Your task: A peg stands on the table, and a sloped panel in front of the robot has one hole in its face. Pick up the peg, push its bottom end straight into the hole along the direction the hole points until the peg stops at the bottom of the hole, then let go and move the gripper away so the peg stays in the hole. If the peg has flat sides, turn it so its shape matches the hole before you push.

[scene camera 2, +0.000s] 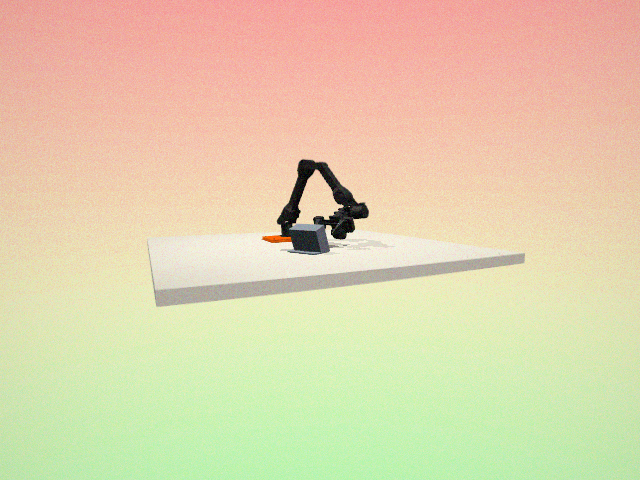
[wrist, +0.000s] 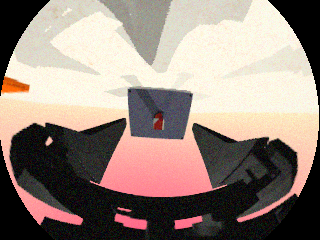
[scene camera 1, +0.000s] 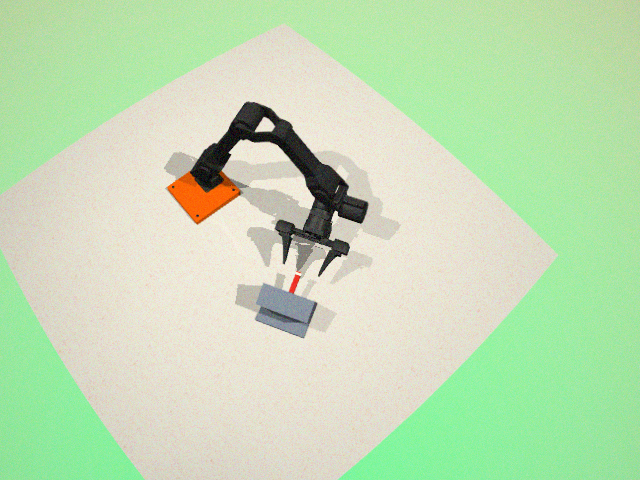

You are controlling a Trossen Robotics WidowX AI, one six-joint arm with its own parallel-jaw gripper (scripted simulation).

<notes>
The gripper is open, with nothing in its grasp. Also in view: a grey panel.
The gripper also shows in the wrist view.
</notes>
